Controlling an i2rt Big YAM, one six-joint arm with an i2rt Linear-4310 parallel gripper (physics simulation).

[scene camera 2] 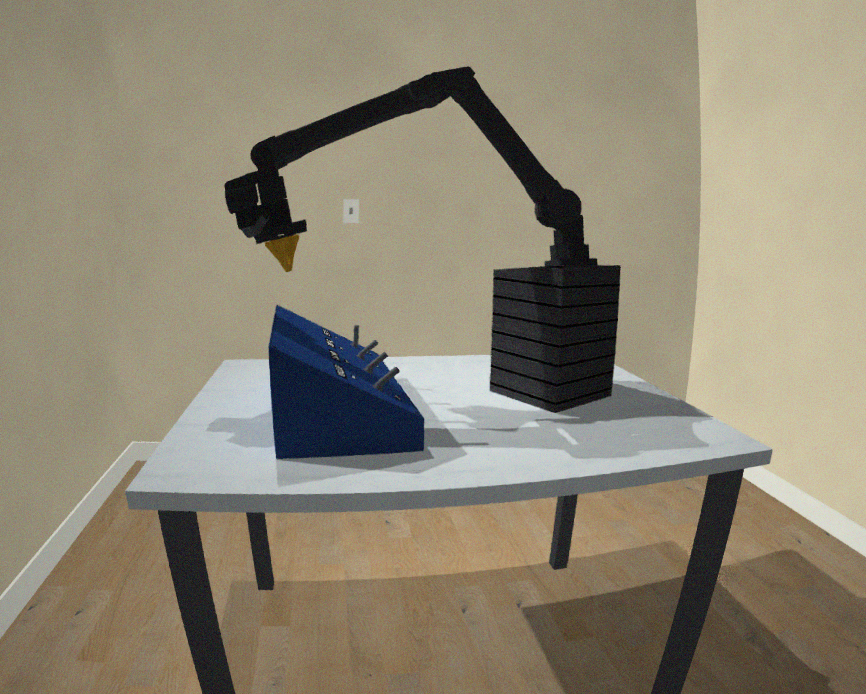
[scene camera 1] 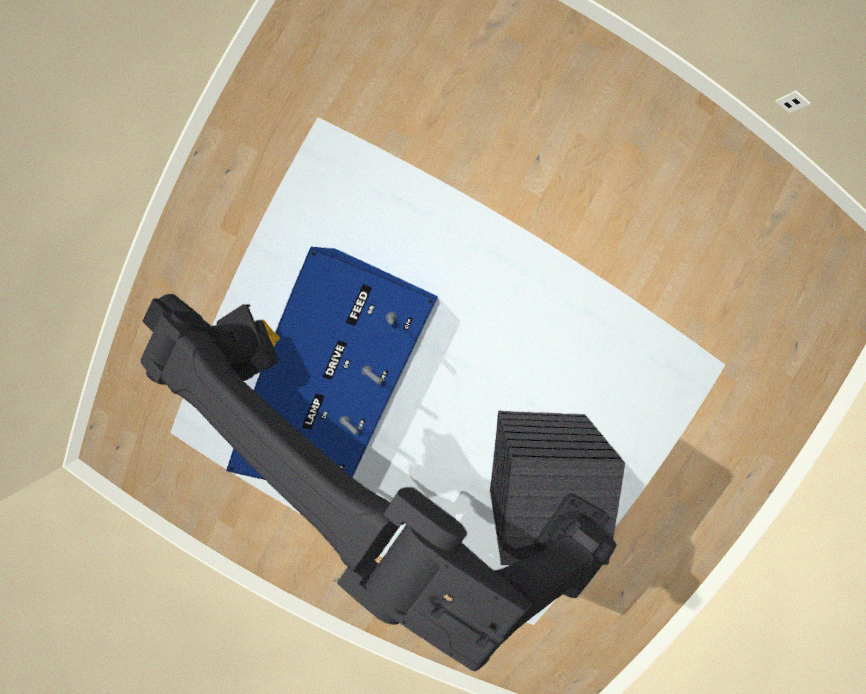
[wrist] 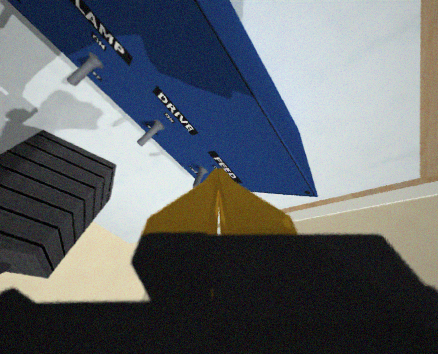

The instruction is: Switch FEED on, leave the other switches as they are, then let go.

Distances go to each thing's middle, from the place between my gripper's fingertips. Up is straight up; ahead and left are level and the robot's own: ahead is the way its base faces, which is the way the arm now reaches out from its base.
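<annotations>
I look at the blue sloped switch panel (scene camera 1: 334,327), and it is 90 mm to the left of my hand and 90 mm behind it, and 190 mm below it.
</annotations>
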